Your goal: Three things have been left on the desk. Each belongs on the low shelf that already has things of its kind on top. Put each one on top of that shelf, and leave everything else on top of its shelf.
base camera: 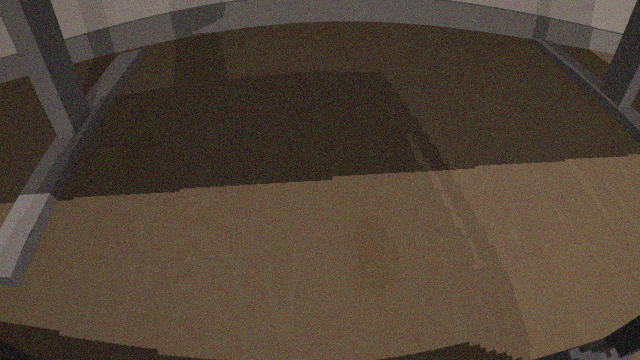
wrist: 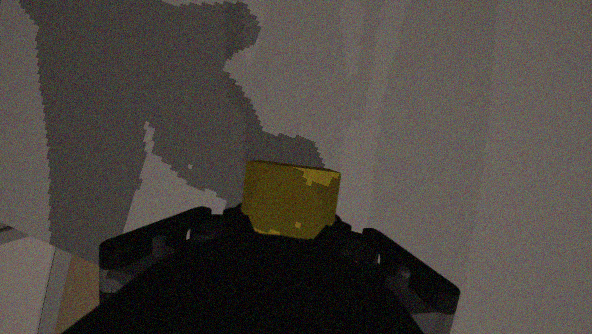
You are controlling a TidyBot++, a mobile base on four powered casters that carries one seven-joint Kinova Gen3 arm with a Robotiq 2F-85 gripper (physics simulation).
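Frame: origin at the arm's base, x down, y back, z left, level; centimetres.
Seen in the pictures: gripper, fingertip midpoint: (wrist: 288, 213).
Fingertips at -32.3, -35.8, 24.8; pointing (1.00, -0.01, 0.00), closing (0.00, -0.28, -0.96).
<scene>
A point is followed by its place in that frame, as x, y, z.
A yellow block (wrist: 290, 192) @[-36.8, -38.6, 25.6] is between my fingers in the wrist view, just above or on the pale grey desk top (wrist: 430, 125) @[-32.3, -48.3, 16.1]; its lower part is hidden by my gripper. My gripper (wrist: 288, 213) @[-32.3, -35.8, 24.8] is shut on the yellow block, with a dark fingertip against each side of it. The other things from the desk and the low shelves do not show clearly in either view. My gripper does not show in the base camera view.
In the base camera view, grey metal legs stand at the left (base camera: 47, 65) @[22.0, -57.2, 44.8] and right (base camera: 627, 60) @[26.2, -68.0, -74.1], with a low grey foot bar (base camera: 25, 225) at the left. Brown floor (base camera: 250, 260) @[39.7, -33.1, 6.9] lies between them. A dark shadow falls over the desk top in the wrist view.
</scene>
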